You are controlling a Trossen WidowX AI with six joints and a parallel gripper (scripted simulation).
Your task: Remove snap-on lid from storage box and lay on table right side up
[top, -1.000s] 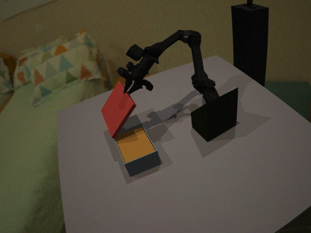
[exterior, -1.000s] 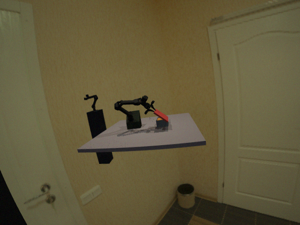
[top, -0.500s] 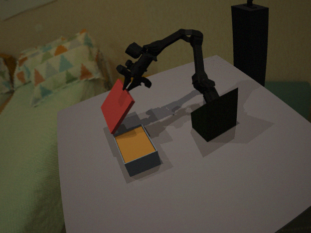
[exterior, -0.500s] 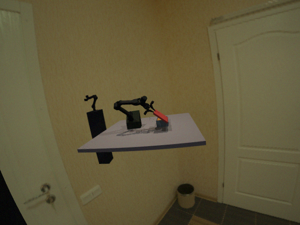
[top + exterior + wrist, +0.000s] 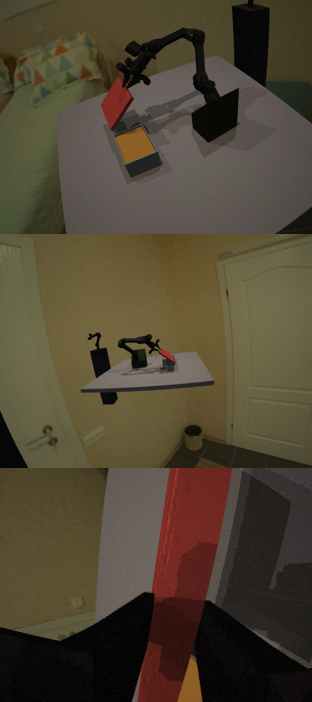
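The lid is 70 mm ahead of my gripper tip and 50 mm below it. The rest, counted from my gripper tip: storage box 240 mm to the left, 180 mm below, 70 mm ahead.
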